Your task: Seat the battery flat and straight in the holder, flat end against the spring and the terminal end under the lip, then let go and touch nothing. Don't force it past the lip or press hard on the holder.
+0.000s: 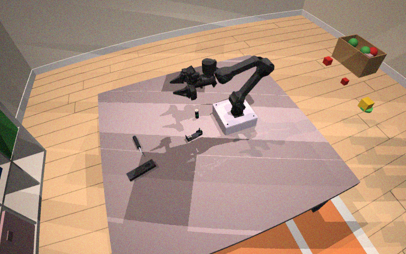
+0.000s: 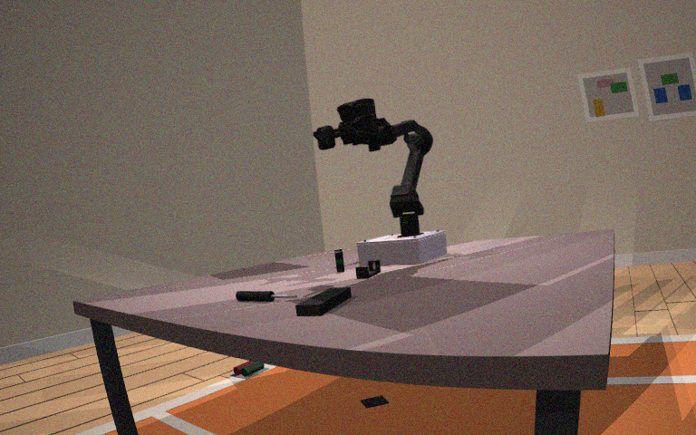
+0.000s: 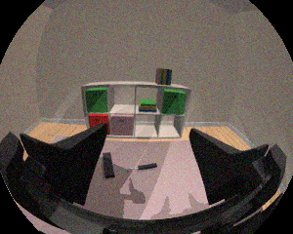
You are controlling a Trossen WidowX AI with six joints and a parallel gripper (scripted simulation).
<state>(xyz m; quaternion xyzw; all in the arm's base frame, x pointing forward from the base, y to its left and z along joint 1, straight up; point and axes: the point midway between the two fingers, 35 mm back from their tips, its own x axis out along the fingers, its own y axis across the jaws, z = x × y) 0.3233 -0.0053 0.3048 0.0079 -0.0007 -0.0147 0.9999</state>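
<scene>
My gripper tip is 14 cm past the battery, 11 cm to the left of it and 34 cm above it. Also, from my gripper tip: screwdriver (25 cm ahead, 36 cm below).
</scene>
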